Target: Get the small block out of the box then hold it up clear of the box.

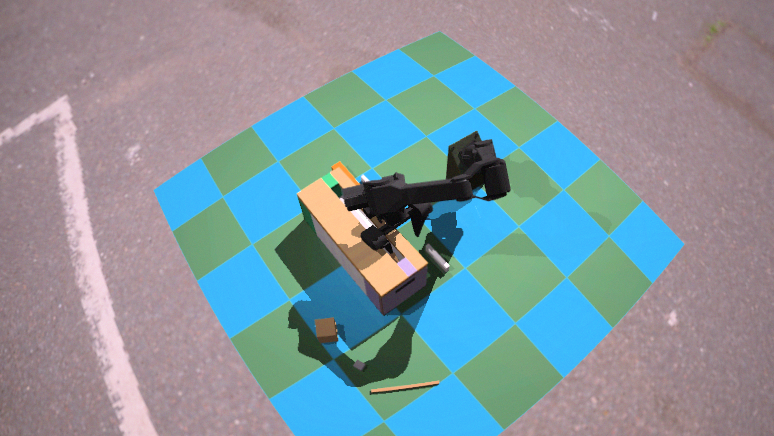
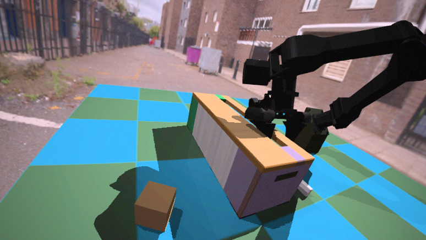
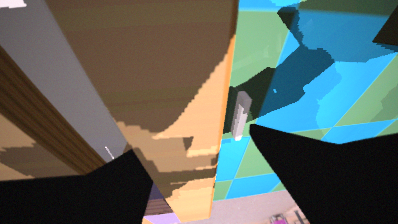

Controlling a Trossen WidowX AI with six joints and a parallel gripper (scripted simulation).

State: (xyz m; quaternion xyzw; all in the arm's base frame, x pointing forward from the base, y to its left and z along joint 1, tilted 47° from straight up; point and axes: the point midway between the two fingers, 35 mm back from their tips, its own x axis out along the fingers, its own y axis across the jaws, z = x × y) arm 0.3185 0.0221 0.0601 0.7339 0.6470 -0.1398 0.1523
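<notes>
Right now my gripper tip is 60 mm short of the block and 20 mm to the right of it. Also, from my gripper tip: box: 30 mm ahead, 90 mm to the right, 20 mm below; then thin wooden stick: 240 mm ahead, 280 mm to the left, 80 mm below.
</notes>
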